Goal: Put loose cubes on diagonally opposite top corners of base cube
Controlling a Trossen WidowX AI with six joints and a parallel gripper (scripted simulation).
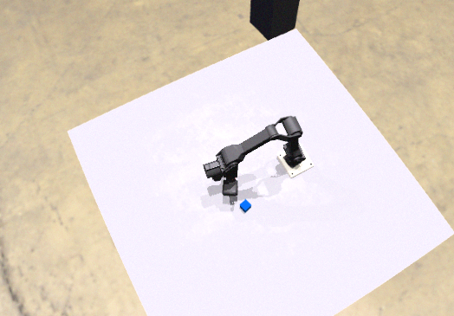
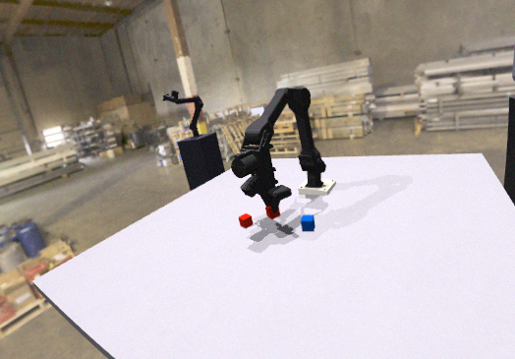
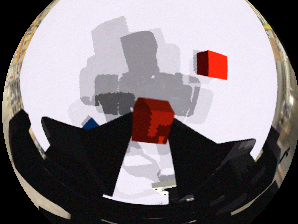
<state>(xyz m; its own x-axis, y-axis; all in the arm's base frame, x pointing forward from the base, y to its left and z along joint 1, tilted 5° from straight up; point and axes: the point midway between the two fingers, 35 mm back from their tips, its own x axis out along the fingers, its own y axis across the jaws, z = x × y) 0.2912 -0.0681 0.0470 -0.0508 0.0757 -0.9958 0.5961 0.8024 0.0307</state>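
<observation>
My gripper tip is 12 cm to the right of the blue base cube, 3 cm above it and 1 cm short of it. Round my gripper tip: red cube (10 cm to the right, 3 cm below, 1 cm ahead).
</observation>
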